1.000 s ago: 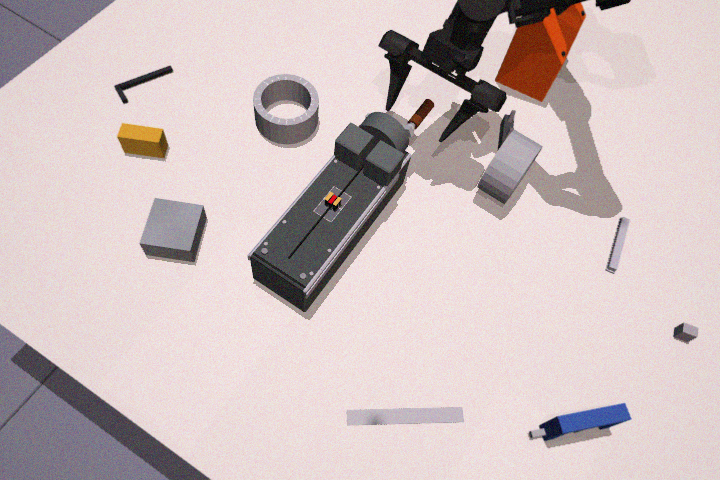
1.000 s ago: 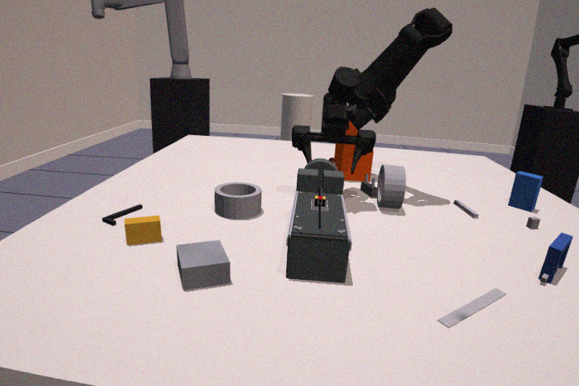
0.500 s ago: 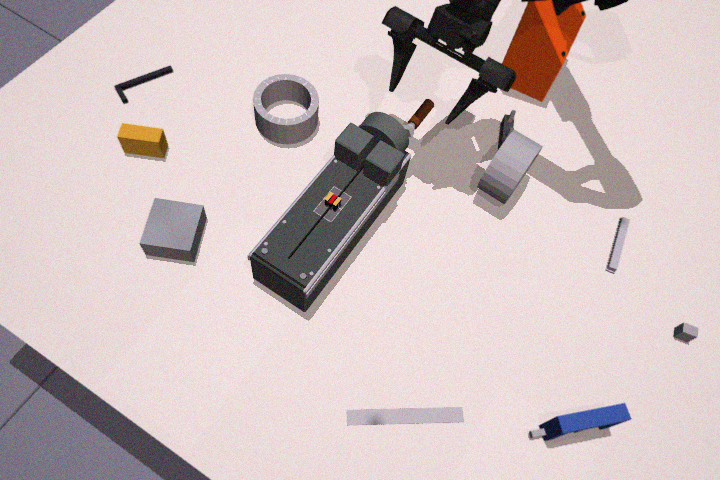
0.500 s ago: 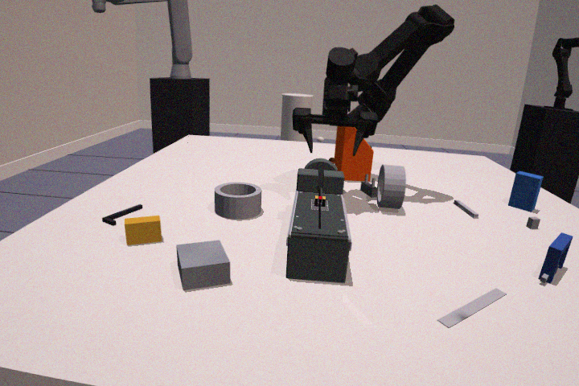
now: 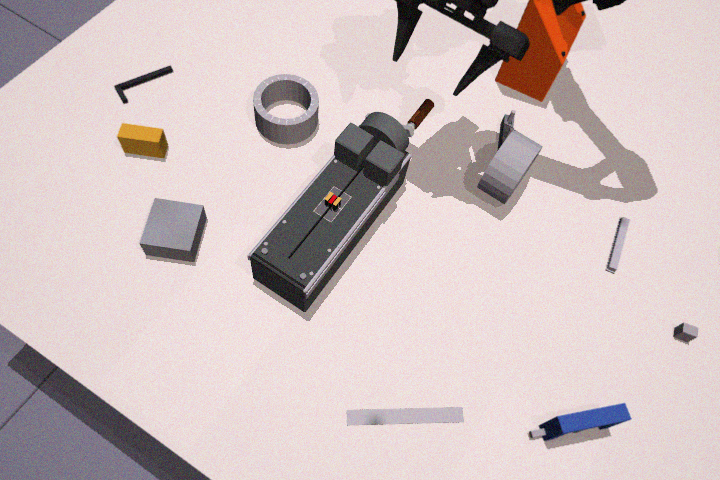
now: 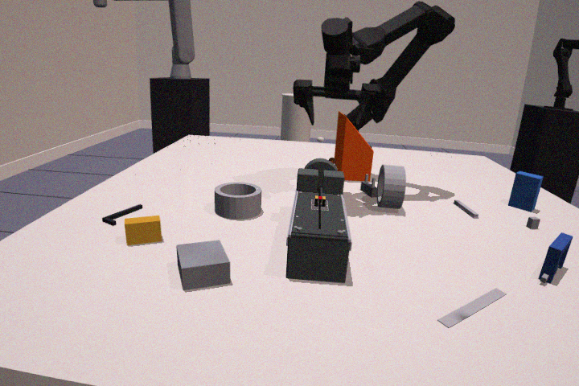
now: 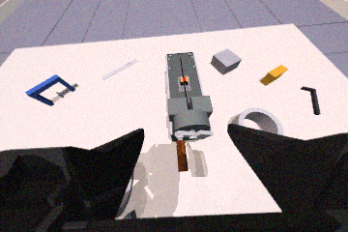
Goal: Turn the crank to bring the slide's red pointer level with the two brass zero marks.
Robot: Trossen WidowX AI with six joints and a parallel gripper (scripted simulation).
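Now: the crank handle 2 cm behind my gripper tip and 9 cm below it. Round my gripper tip: red pointer (17 cm ahead, 1 cm to the right, 11 cm below); then grey cube (32 cm ahead, 16 cm to the right, 17 cm below); then yellow block (24 cm ahead, 31 cm to the right, 17 cm below).
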